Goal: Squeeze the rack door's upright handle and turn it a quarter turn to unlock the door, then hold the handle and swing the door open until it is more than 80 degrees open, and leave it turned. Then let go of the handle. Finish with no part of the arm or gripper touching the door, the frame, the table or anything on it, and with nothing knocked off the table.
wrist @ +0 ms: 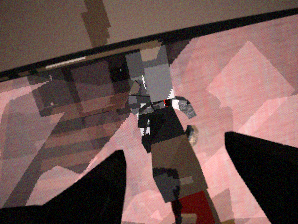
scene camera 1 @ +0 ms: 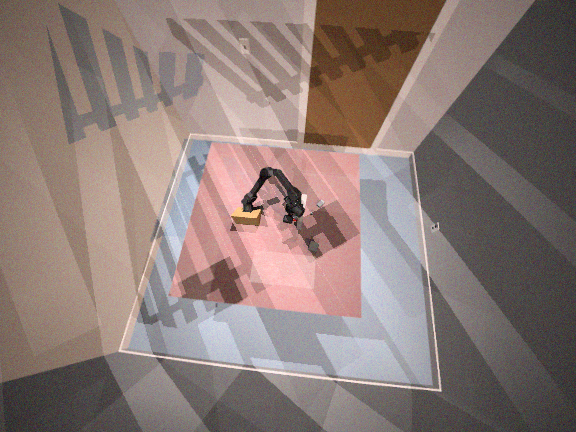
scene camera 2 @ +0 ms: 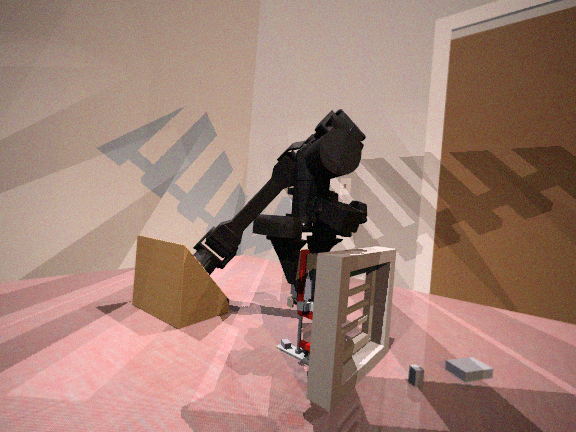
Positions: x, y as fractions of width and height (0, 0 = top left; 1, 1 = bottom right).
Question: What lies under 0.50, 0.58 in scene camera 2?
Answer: My gripper.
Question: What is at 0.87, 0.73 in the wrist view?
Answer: My gripper.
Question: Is my gripper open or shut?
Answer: Open.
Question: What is my gripper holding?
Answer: Nothing.
